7 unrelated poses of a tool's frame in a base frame.
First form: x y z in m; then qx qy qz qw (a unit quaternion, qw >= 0).
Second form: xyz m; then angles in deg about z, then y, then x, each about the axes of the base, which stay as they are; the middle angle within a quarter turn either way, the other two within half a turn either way. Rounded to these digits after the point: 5 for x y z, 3 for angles.
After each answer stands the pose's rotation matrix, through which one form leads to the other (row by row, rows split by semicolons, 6 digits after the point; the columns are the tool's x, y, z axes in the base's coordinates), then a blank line. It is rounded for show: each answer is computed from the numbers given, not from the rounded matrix.
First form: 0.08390 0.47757 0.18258 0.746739 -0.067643 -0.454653 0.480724
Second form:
0.08390 0.47757 0.18258 -30.202 -48.078 100.730
0.577430 0.336102 -0.744050; -0.538149 -0.528658 -0.656443; -0.613979 0.779459 -0.124390

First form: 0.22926 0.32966 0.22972 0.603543 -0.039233 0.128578 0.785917
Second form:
0.22926 0.32966 0.22972 14.511 5.367 74.361
0.963857 -0.249461 0.093537; 0.154745 0.238408 -0.958757; 0.216872 0.938579 0.268394

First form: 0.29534 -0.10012 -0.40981 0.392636 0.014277 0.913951 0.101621
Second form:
0.29534 -0.10012 -0.40981 165.420 46.104 4.442
-0.671020 -0.174542 0.720602; 0.196965 -0.978939 -0.053703; 0.714798 0.105897 0.691266

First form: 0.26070 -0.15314 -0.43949 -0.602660 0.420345 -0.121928 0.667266
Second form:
0.26070 -0.15314 -0.43949 29.141 45.066 -96.486
0.616887 -0.343934 0.707927; -0.669367 0.243868 0.701766; -0.414002 -0.906773 -0.079779

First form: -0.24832 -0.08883 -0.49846 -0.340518 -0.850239 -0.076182 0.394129
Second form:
-0.24832 -0.08883 -0.49846 -125.592 -38.194 -149.578
-0.457420 0.639094 -0.618325; 0.518992 0.756488 0.397962; 0.722090 -0.138870 -0.677717

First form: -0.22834 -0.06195 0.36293 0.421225 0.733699 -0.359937 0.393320
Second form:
-0.22834 -0.06195 0.36293 -110.432 15.898 116.657
-0.335738 0.901246 0.273928; 0.334964 0.386030 -0.859523; -0.880386 -0.196818 -0.431489

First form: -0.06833 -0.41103 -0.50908 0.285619 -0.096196 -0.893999 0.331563
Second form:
-0.06833 -0.41103 -0.50908 -138.918 -35.063 1.218
-0.616976 0.537883 -0.574476; -0.647785 -0.761625 -0.017403; -0.446896 0.361400 0.818336

